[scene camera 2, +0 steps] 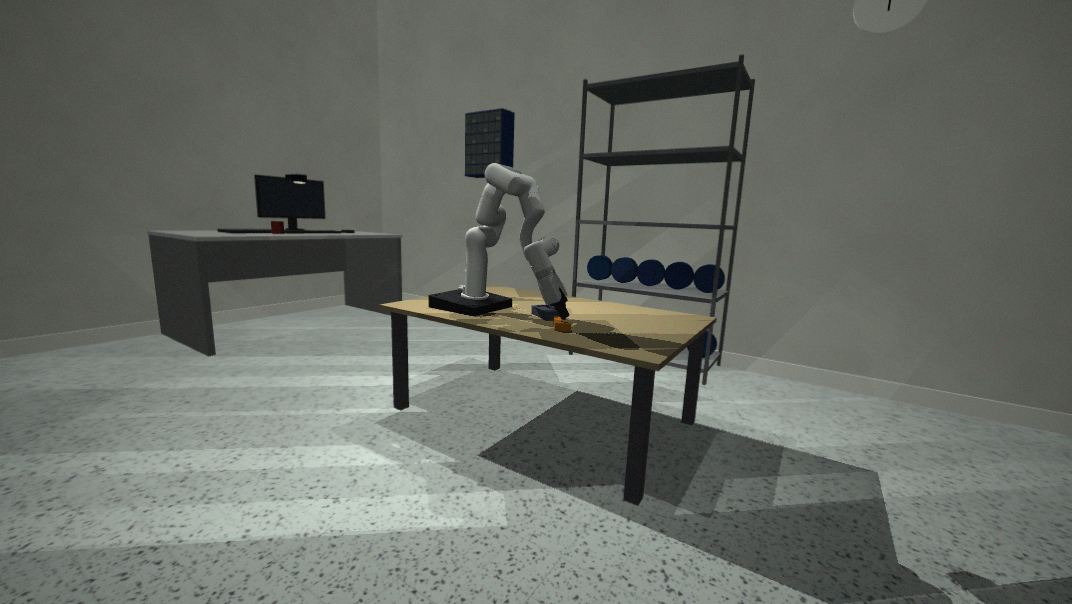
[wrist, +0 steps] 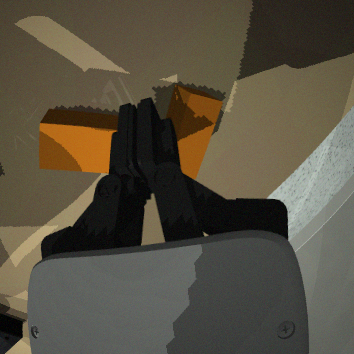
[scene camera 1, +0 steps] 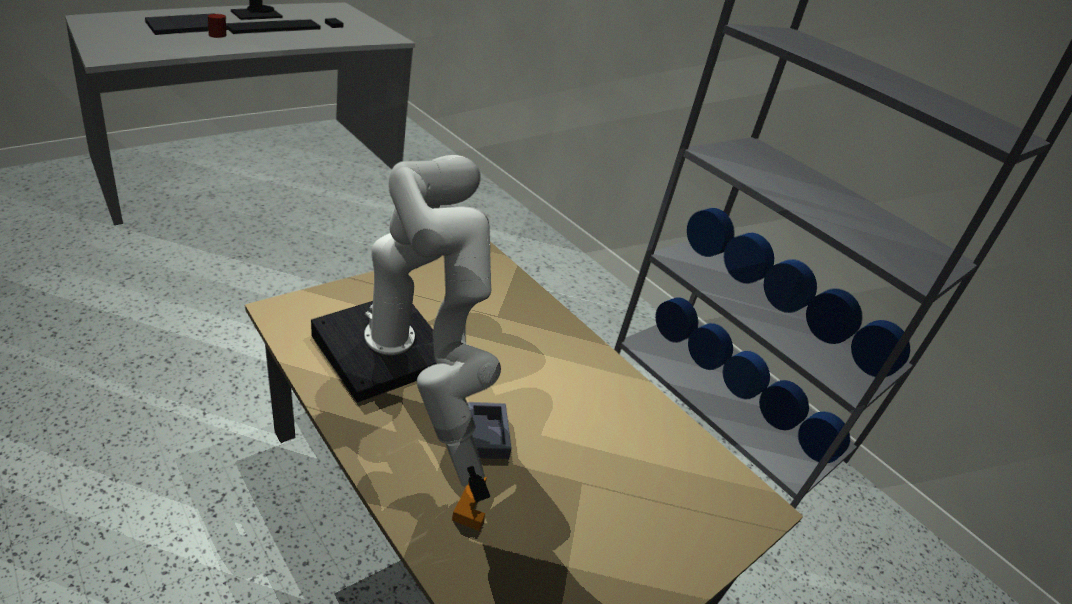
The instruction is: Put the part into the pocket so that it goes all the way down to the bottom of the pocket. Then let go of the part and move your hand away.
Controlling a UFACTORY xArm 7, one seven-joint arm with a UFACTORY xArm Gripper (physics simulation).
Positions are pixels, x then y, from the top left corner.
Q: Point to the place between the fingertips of the gripper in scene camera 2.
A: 565,317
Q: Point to a dark grey pocket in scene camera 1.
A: At 492,437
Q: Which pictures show the gripper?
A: Scene camera 2, the wrist view and scene camera 1: all of them.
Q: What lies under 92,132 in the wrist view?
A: An orange L-shaped block.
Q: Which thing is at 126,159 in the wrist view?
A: The gripper.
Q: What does the orange L-shaped block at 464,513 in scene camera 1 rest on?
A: The table.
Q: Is the gripper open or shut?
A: Shut.
